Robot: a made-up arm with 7 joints. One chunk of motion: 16 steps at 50 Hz.
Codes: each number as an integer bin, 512 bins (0 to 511) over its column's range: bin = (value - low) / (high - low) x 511, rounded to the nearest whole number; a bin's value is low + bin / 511 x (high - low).
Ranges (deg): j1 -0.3..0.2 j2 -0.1..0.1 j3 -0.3..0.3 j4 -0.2..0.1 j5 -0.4..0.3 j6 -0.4..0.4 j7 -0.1..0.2
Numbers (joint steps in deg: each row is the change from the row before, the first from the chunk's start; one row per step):
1: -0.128 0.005 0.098 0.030 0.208 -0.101 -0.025
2: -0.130 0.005 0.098 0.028 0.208 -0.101 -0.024
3: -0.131 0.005 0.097 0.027 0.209 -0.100 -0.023
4: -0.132 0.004 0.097 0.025 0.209 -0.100 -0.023
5: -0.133 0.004 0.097 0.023 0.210 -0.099 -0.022
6: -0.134 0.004 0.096 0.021 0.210 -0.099 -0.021
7: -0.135 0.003 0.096 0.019 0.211 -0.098 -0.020
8: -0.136 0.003 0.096 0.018 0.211 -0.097 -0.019
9: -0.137 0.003 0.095 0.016 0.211 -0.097 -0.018
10: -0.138 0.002 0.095 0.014 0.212 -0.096 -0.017
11: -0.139 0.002 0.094 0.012 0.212 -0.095 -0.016
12: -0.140 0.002 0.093 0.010 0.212 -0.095 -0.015
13: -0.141 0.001 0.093 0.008 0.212 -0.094 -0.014
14: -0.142 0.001 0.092 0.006 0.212 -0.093 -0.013
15: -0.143 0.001 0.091 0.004 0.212 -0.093 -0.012
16: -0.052 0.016 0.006 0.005 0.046 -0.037 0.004
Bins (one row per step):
1: 176 268 339 392 444 191 128
2: 174 268 339 388 444 191 129
3: 173 268 338 387 445 192 131
4: 172 266 338 383 445 192 131
5: 171 266 338 380 445 192 133
6: 170 266 337 376 445 192 135
7: 169 263 337 373 446 193 136
8: 168 263 337 371 446 194 138
9: 167 263 336 368 446 194 140
10: 166 261 336 365 447 194 141
11: 165 261 336 361 447 195 143
12: 164 261 335 358 447 195 145
13: 162 258 335 354 447 195 146
14: 161 258 334 351 447 196 148
15: 160 258 333 347 447 196 150
16: 253 296 261 349 326 232 177

